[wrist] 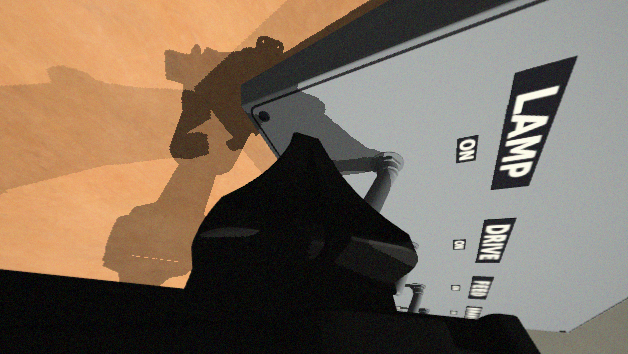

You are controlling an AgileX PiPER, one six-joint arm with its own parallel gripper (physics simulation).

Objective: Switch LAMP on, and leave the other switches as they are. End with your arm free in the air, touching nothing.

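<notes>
In the wrist view, the LAMP label (531, 125) is at the upper right of the grey panel (435, 100), with a small ON label (467, 149) to its left. The LAMP switch (382, 190) has a round grey collar, and its lever slants down and left in the picture until my gripper hides its lower end. My black gripper (301, 151) looks shut, its fingers forming a single dark peak left of the switch. The lever's end is hidden, so its on or off position and any contact with my gripper cannot be told.
Below in the picture are the DRIVE label (496, 240), the FEED label (481, 287) and a fourth label, partly cut off. The DRIVE switch is mostly hidden; the FEED switch (415, 300) partly shows. The panel's dark side and corner screw (263, 116) are at upper left. Arm shadows cross the wood-coloured surface.
</notes>
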